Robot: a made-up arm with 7 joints. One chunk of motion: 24 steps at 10 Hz.
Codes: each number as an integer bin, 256 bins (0 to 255) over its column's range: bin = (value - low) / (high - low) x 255, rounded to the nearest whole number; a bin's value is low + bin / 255 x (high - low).
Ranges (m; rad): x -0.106..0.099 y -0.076..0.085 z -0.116..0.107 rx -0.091..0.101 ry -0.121..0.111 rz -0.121..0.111
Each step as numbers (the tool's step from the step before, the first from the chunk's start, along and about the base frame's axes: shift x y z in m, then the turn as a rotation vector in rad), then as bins.
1 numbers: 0.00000 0.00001 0.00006 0.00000 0.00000 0.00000
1 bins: 132 120 133 121 133 133
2 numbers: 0.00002 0.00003 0.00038 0.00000 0.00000 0.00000
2 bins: 132 120 133 121 133 133
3 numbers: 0.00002 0.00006 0.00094 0.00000 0.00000 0.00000
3 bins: 132 120 134 121 133 133
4 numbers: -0.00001 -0.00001 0.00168 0.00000 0.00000 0.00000
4 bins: 132 120 135 121 133 133
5 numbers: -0.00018 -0.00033 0.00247 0.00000 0.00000 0.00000
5 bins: 132 120 135 121 133 133
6 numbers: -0.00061 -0.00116 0.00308 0.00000 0.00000 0.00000
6 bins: 131 119 136 121 133 133
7 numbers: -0.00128 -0.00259 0.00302 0.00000 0.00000 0.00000
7 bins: 130 116 136 121 133 133
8 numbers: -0.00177 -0.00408 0.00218 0.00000 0.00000 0.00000
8 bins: 130 114 135 121 133 133
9 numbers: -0.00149 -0.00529 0.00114 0.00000 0.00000 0.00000
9 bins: 130 112 134 121 133 133
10 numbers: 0.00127 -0.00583 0.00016 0.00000 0.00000 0.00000
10 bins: 133 111 133 121 133 133
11 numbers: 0.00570 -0.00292 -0.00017 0.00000 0.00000 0.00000
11 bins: 139 116 132 121 133 133
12 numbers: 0.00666 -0.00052 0.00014 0.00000 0.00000 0.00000
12 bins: 140 120 133 121 133 133
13 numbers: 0.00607 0.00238 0.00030 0.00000 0.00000 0.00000
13 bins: 139 124 133 121 133 133
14 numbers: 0.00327 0.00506 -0.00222 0.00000 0.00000 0.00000
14 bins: 136 128 130 121 133 133
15 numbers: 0.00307 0.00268 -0.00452 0.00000 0.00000 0.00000
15 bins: 136 125 127 121 133 133
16 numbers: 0.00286 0.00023 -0.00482 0.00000 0.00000 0.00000
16 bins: 135 121 127 121 133 133
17 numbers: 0.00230 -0.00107 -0.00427 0.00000 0.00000 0.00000
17 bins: 135 119 128 121 133 133
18 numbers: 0.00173 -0.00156 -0.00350 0.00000 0.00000 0.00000
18 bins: 134 118 129 121 133 133
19 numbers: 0.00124 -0.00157 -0.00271 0.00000 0.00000 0.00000
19 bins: 133 118 130 121 133 133
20 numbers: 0.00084 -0.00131 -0.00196 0.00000 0.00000 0.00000
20 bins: 133 118 130 121 133 133
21 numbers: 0.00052 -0.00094 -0.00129 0.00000 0.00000 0.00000
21 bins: 133 119 131 121 133 133
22 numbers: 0.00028 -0.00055 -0.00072 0.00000 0.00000 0.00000
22 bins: 132 120 132 121 133 133
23 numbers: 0.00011 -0.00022 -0.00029 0.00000 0.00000 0.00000
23 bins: 132 120 132 121 133 133
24 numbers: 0.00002 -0.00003 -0.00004 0.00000 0.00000 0.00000
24 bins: 132 120 133 121 133 133
